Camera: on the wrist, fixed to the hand. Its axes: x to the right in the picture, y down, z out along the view.
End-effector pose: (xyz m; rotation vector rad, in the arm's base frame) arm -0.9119 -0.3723 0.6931 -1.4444 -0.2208 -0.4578
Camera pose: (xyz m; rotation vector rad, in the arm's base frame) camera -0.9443 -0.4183 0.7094 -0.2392 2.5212 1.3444
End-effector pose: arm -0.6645 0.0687 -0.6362 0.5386 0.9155 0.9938
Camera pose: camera -0.6933 0.0407 -0.6788 -0.3832 0.1228 -1.9136
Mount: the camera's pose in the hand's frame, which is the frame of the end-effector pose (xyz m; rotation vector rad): -0.0145 -0.0313 -0.0473 0.3213 -0.9890 -2.8994
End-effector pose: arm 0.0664 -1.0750 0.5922 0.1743 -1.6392 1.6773
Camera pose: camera 0.1142 -1.0424 0.6009 2.1550 -0.0256 -0.7444
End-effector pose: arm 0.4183 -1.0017 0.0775 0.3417 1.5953 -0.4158
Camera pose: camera 0.3630 -1.0071 0.0959 -1.9696 -0.2087 -2.2868
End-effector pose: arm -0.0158 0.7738 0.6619 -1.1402 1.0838 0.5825
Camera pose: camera -0.0137 0.7210 0.6871 -0.7719 -1.5889 -1.2466
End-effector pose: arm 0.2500 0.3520 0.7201 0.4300 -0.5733 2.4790
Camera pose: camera 0.2713 0.3921 0.6831 1.1422 0.3259 -0.5622
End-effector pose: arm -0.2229 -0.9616 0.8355 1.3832 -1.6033 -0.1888
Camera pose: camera -0.1691 -0.9390 0.8313 -1.7357 -0.9173 1.5012
